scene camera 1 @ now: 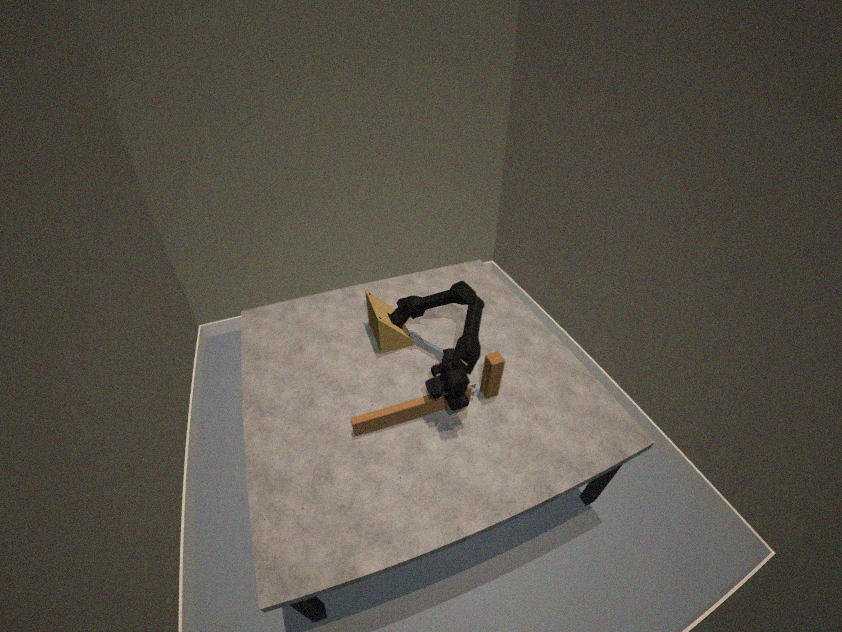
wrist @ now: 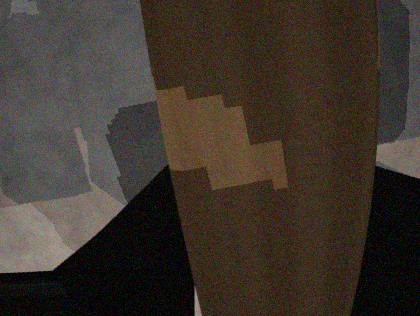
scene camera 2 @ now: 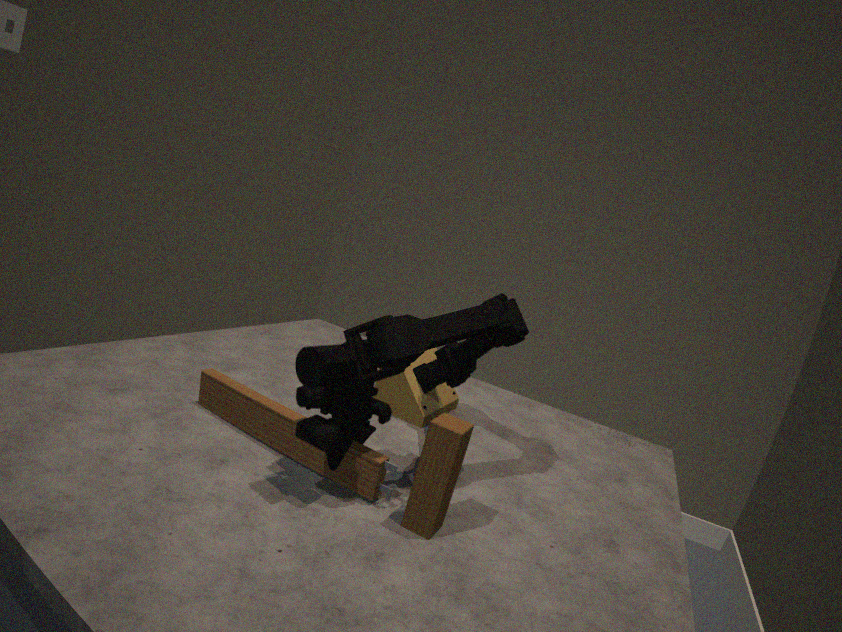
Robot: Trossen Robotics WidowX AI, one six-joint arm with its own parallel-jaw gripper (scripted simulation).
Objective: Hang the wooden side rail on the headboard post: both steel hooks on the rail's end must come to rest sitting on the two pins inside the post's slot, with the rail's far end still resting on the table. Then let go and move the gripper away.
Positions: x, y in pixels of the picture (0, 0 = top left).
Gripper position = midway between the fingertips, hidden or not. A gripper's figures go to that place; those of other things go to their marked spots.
Scene:
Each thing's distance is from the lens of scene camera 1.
gripper (scene camera 1: 448, 400): 132 cm
wooden side rail (scene camera 1: 389, 416): 124 cm

